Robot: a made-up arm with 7 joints. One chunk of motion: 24 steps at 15 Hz.
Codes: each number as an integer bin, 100 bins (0 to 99) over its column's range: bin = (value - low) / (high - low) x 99, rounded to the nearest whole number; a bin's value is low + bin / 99 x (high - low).
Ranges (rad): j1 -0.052..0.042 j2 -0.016..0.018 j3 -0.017..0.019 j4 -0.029..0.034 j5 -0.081..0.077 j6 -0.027..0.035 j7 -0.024..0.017
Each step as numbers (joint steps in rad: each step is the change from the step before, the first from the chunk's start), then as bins.
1 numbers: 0.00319 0.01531 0.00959 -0.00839 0.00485 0.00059 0.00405
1 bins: 58 91 73 32 54 44 68
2 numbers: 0.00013 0.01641 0.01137 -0.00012 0.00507 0.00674 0.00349
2 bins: 55 94 78 45 54 54 66
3 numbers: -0.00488 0.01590 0.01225 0.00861 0.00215 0.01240 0.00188
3 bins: 50 93 80 59 52 63 62
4 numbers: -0.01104 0.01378 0.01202 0.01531 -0.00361 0.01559 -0.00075
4 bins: 43 87 80 70 48 68 56
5 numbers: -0.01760 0.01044 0.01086 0.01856 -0.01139 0.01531 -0.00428
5 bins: 36 77 77 75 44 68 48
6 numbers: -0.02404 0.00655 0.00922 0.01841 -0.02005 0.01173 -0.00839
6 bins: 29 66 72 75 38 62 38
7 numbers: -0.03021 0.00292 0.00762 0.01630 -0.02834 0.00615 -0.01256
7 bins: 23 55 68 71 33 53 28
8 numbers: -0.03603 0.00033 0.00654 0.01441 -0.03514 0.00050 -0.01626
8 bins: 17 48 65 68 29 44 19
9 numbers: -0.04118 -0.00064 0.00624 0.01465 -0.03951 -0.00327 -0.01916
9 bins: 11 45 64 69 26 38 12
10 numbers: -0.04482 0.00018 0.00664 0.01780 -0.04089 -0.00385 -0.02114
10 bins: 8 47 65 74 25 37 7
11 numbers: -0.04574 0.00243 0.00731 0.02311 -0.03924 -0.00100 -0.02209
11 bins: 7 54 67 82 26 42 5
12 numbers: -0.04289 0.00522 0.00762 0.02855 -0.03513 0.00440 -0.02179
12 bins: 10 62 68 90 29 50 5
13 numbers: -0.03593 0.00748 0.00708 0.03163 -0.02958 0.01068 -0.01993
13 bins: 17 68 66 95 32 60 10
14 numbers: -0.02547 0.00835 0.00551 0.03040 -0.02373 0.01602 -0.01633
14 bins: 28 71 62 93 36 69 19
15 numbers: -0.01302 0.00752 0.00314 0.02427 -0.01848 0.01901 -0.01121
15 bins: 41 68 55 84 39 73 31
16 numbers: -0.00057 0.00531 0.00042 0.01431 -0.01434 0.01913 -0.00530
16 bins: 54 62 48 68 42 74 45
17 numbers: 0.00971 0.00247 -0.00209 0.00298 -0.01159 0.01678 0.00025
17 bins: 65 54 41 50 43 70 59
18 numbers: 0.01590 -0.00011 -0.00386 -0.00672 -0.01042 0.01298 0.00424
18 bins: 72 46 36 35 44 64 68
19 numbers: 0.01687 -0.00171 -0.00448 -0.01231 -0.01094 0.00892 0.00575
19 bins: 73 42 34 26 44 57 72
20 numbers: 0.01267 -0.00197 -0.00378 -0.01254 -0.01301 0.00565 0.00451
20 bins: 68 41 36 26 43 52 69
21 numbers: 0.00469 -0.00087 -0.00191 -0.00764 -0.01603 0.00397 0.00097
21 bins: 60 44 41 34 41 49 60
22 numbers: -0.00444 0.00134 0.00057 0.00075 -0.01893 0.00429 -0.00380
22 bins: 50 50 48 47 39 50 49
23 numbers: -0.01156 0.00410 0.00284 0.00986 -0.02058 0.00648 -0.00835
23 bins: 43 59 55 61 38 53 38
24 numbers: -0.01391 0.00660 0.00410 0.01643 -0.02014 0.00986 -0.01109
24 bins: 40 66 58 71 38 59 31
